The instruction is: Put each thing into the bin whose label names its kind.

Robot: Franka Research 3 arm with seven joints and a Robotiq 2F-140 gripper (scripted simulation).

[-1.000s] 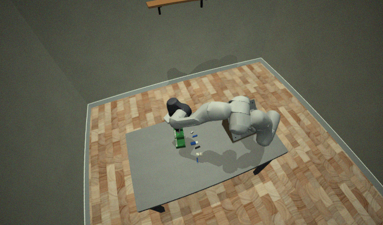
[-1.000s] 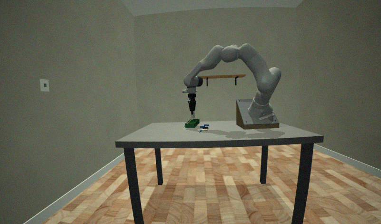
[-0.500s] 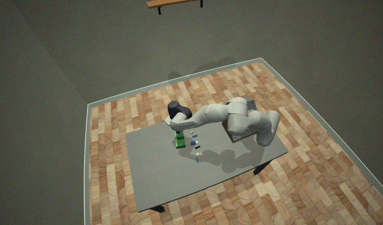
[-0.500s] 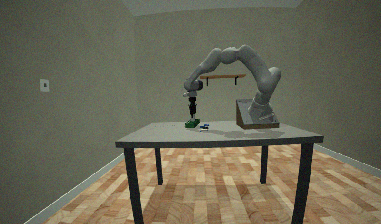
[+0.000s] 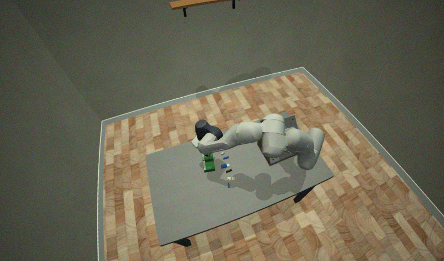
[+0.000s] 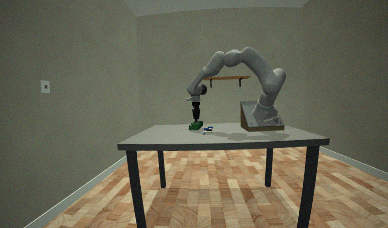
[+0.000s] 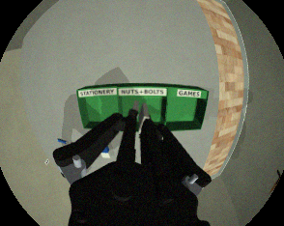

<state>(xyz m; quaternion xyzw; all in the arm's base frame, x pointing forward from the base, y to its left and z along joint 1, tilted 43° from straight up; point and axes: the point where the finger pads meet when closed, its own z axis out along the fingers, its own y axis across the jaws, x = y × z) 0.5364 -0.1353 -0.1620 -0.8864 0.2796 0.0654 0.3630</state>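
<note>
My gripper is now 10 mm to the left of the green bin and 30 mm above it. Also, from my hand: blue-and-white piece (90 mm behind, 130 mm to the left, 40 mm below); then black piece (90 mm behind, 180 mm to the left, 40 mm below); then pale grey piece (120 mm behind, 20 mm to the left, 40 mm below).
</note>
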